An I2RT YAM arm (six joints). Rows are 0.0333 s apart.
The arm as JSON. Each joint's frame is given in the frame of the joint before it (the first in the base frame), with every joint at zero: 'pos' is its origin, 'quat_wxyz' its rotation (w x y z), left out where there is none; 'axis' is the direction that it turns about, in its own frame. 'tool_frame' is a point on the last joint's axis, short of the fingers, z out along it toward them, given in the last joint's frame.
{
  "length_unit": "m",
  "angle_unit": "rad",
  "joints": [
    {
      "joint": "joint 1",
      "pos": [
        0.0,
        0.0,
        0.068
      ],
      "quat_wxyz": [
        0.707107,
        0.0,
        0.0,
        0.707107
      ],
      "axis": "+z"
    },
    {
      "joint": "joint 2",
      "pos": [
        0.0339,
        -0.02,
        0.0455
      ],
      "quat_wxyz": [
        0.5,
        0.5,
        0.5,
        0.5
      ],
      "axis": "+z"
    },
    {
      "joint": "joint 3",
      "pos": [
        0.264,
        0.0,
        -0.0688
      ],
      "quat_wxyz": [
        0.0,
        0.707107,
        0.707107,
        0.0
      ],
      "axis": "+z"
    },
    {
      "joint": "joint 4",
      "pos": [
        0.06,
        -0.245,
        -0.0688
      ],
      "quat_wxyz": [
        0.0,
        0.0,
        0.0,
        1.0
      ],
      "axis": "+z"
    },
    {
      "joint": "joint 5",
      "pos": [
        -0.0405,
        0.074,
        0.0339
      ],
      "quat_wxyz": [
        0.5,
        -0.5,
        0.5,
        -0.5
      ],
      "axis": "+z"
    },
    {
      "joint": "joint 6",
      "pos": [
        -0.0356,
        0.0,
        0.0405
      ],
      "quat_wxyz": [
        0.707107,
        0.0,
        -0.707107,
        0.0
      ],
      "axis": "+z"
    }
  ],
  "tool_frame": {
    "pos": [
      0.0,
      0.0,
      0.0
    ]
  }
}
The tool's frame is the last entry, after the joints.
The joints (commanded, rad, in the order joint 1, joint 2, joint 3, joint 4, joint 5, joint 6), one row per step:
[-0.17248 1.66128 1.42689 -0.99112 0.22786 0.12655]
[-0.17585 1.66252 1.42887 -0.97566 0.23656 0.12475]
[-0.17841 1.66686 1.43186 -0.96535 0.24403 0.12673]
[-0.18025 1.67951 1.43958 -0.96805 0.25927 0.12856]
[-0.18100 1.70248 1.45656 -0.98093 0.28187 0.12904]
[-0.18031 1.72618 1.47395 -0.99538 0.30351 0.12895]
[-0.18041 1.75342 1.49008 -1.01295 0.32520 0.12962]
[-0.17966 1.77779 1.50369 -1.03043 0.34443 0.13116]
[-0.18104 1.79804 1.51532 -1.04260 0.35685 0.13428]
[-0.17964 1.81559 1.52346 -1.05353 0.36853 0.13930]
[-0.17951 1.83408 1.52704 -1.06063 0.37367 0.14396]
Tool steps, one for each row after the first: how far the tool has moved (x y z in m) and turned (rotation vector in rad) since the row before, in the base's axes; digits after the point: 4 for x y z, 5 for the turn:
[0.0016 -0.0017 0.0008 -0.01137 -0.01403 -0.00474]
[0.0018 -0.0015 0.0000 -0.00785 -0.00818 -0.00703]
[0.0022 -0.0016 -0.0018 -0.01209 0.00948 -0.00896]
[0.0038 -0.0017 -0.0027 -0.01733 0.02222 -0.00901]
[0.0038 -0.0012 -0.0030 -0.01641 0.02413 -0.00631]
[0.0038 -0.0015 -0.0047 -0.01503 0.03168 -0.00730]
[0.0031 -0.0010 -0.0046 -0.01282 0.03052 -0.00597]
[0.0027 -0.0014 -0.0037 -0.00755 0.02142 -0.00736]
[0.0022 -0.0003 -0.0038 -0.00677 0.02010 -0.00589]
[0.0021 -0.0005 -0.0054 -0.00040 0.02073 -0.00521]

